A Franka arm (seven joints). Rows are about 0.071 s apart.
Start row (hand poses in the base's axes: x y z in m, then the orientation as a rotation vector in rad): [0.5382 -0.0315 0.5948 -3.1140 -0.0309 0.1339]
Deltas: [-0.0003 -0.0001 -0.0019 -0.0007 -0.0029 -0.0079]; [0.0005 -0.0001 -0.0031 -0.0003 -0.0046 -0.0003]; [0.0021 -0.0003 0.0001 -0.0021 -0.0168 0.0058]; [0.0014 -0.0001 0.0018 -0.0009 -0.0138 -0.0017]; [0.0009 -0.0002 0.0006 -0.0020 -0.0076 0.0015]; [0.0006 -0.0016 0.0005 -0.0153 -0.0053 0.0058]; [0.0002 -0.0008 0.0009 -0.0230 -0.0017 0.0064]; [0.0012 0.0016 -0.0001 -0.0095 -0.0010 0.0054]
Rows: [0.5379 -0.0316 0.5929 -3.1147 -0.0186 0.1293]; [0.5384 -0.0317 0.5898 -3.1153 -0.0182 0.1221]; [0.5405 -0.0320 0.5899 -3.1186 -0.0274 0.0961]; [0.5419 -0.0321 0.5917 -3.1202 -0.0249 0.0746]; [0.5428 -0.0323 0.5923 -3.1225 -0.0273 0.0628]; [0.5434 -0.0339 0.5928 -3.1380 -0.0361 0.0551]; [0.5436 -0.0347 0.5937 3.1206 0.0453 -0.0526]; [0.5448 -0.0331 0.5936 3.1109 0.0533 -0.0510]
